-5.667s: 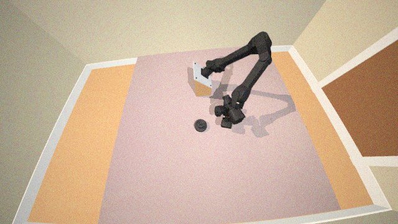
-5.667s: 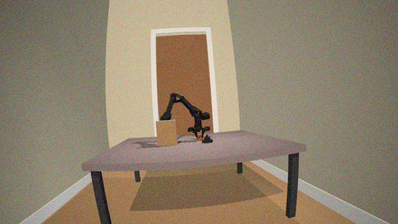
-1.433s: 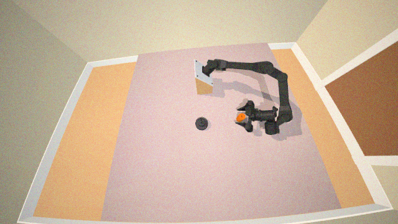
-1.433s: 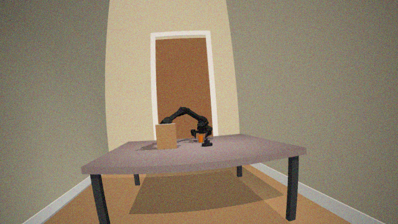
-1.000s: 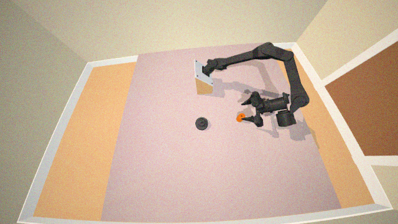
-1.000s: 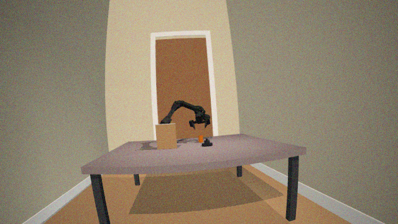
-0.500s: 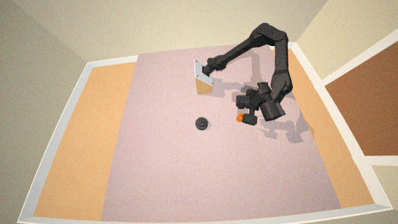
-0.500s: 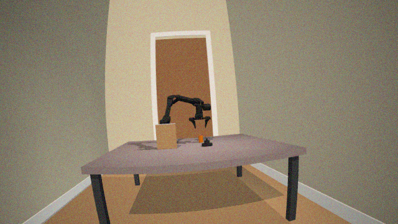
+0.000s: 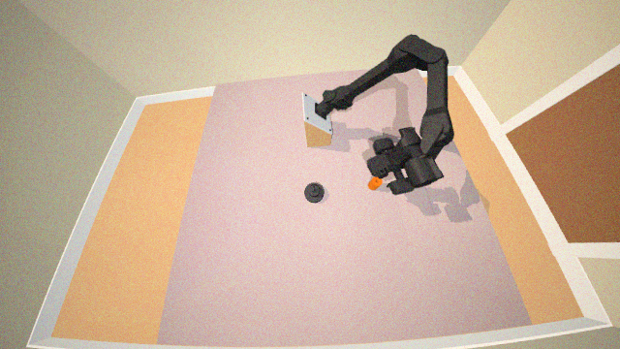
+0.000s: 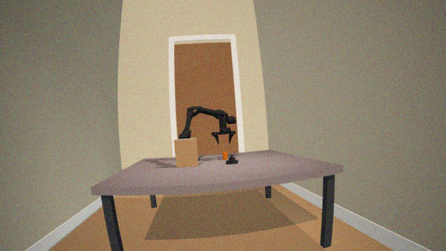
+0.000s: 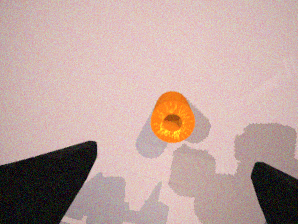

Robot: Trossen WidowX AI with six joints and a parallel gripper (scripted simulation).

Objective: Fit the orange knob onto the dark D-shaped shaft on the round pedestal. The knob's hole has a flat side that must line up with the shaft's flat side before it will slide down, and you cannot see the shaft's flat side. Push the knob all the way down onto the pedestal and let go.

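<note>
Right now the orange knob is 100 mm below my gripper tip. Also, from my gripper tip: dark pedestal (30 mm ahead, 250 mm to the right, 90 mm below).
</note>
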